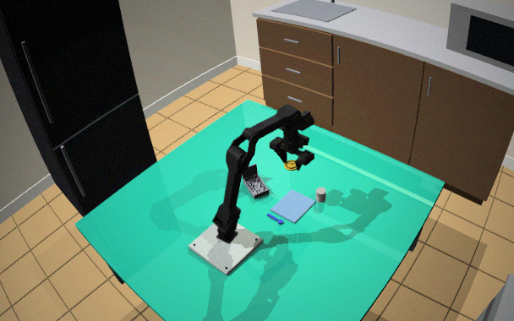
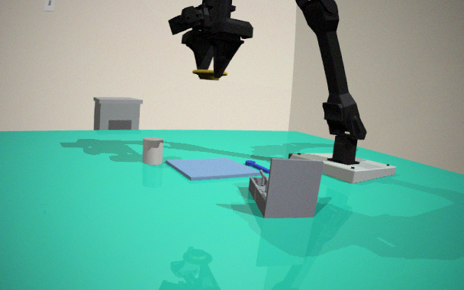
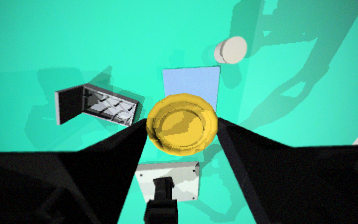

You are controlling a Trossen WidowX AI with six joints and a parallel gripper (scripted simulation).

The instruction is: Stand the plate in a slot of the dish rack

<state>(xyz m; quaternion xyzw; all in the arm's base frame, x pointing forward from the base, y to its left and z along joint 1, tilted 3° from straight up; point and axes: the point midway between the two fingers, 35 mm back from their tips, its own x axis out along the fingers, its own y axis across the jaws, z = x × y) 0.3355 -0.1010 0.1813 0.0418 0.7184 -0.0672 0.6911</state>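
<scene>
Now: the grey dish rack 180 mm to the left of my gripper tip, 160 mm below it and 20 mm behind it. The rest, counted from my gripper tip: blue-grey mat 180 mm below, 40 mm behind, 30 mm to the right; then white cup 150 mm below, 110 mm to the right, 50 mm ahead; then yellow plate 10 mm above.
</scene>
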